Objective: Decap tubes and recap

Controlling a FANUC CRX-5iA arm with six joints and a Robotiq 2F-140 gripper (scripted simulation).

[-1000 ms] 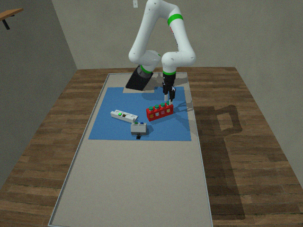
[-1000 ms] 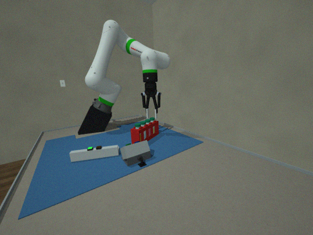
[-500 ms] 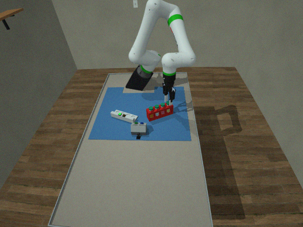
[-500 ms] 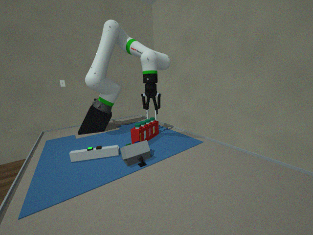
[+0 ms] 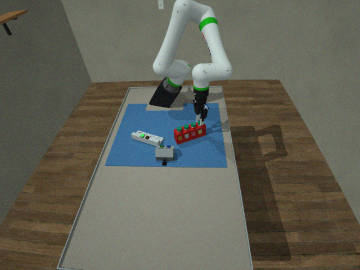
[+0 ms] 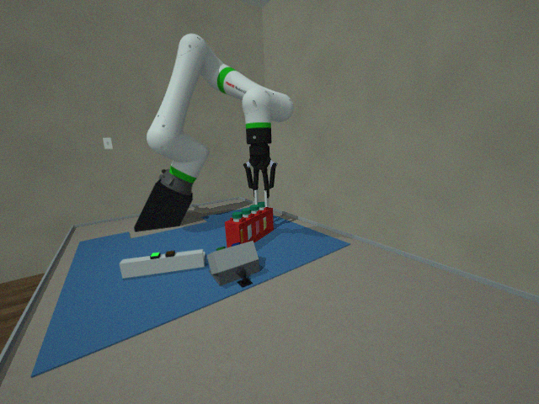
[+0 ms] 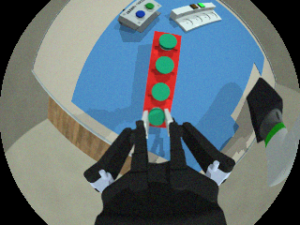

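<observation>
The green key lies 150 mm ahead of my hand, 270 mm to the right of it and 70 mm below it. From my hand the other things lie so: grey key desk (170 mm ahead, 250 mm to the right, 90 mm below); blue key (160 mm ahead, 230 mm to the right, 70 mm below).
</observation>
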